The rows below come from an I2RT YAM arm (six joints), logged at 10 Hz.
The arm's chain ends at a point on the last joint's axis. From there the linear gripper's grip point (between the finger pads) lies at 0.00 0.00 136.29 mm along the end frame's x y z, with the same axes.
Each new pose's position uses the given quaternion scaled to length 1; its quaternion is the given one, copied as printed.
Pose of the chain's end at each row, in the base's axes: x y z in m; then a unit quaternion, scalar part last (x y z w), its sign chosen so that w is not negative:
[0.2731 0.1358 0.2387 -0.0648 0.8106 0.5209 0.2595]
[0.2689 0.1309 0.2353 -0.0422 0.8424 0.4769 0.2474]
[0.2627 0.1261 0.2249 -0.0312 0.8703 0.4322 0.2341]
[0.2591 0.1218 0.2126 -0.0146 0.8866 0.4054 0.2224]
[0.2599 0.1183 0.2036 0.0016 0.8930 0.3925 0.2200]
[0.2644 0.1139 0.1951 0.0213 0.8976 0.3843 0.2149]
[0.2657 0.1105 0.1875 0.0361 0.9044 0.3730 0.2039]
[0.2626 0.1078 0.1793 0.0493 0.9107 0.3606 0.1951]
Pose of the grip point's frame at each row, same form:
[0.3212 0.2555 0.1947 -0.0648 0.8106 0.5209 0.2595]
[0.3202 0.2432 0.1777 -0.0422 0.8424 0.4769 0.2474]
[0.3146 0.2306 0.1545 -0.0312 0.8703 0.4322 0.2341]
[0.3112 0.2206 0.1346 -0.0146 0.8866 0.4054 0.2224]
[0.3136 0.2138 0.1225 0.0016 0.8930 0.3925 0.2200]
[0.3192 0.2067 0.1117 0.0213 0.8976 0.3843 0.2149]
[0.3196 0.2005 0.1005 0.0361 0.9044 0.3730 0.2039]
[0.3159 0.1947 0.0888 0.0493 0.9107 0.3606 0.1951]

